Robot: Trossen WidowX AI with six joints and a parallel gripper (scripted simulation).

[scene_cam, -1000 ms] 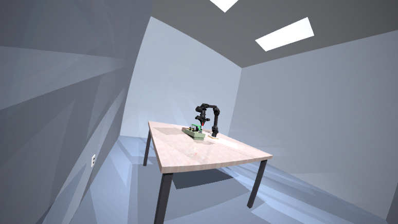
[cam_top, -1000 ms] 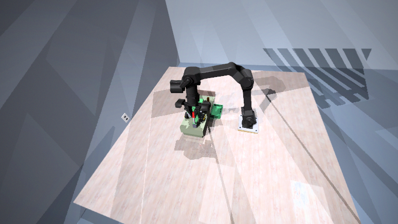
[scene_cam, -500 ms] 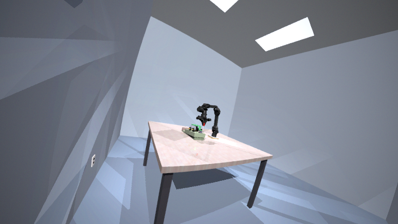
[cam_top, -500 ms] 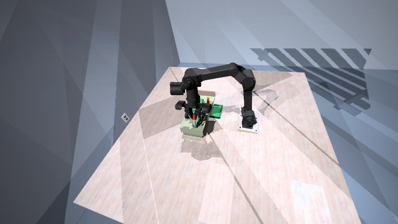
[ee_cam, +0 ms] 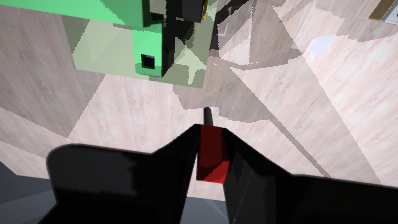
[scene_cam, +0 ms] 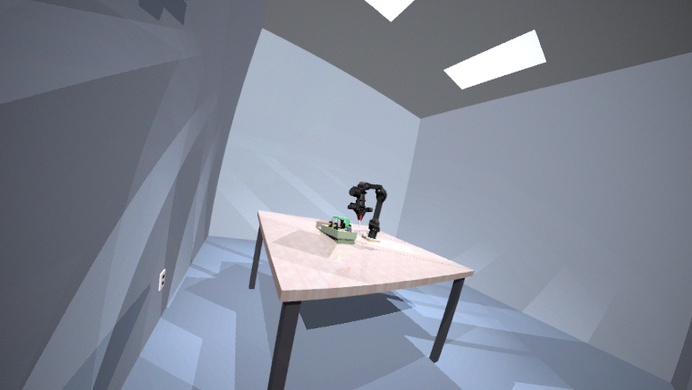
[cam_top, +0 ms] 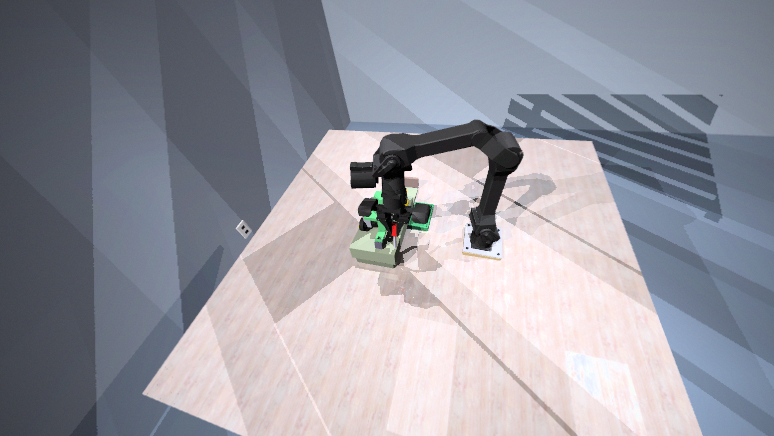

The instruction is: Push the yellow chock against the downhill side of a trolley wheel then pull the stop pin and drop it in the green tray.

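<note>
Right now the green tray is 21 cm to the right of my gripper tip, 18 cm below it and 4 cm behind it. From my gripper tip the other things lie so: trolley (12 cm to the right, 8 cm ahead, 6 cm below); grey-green ramp (13 cm to the right, 13 cm below, 8 cm ahead); red-headed stop pin (right at my gripper tip).
</note>
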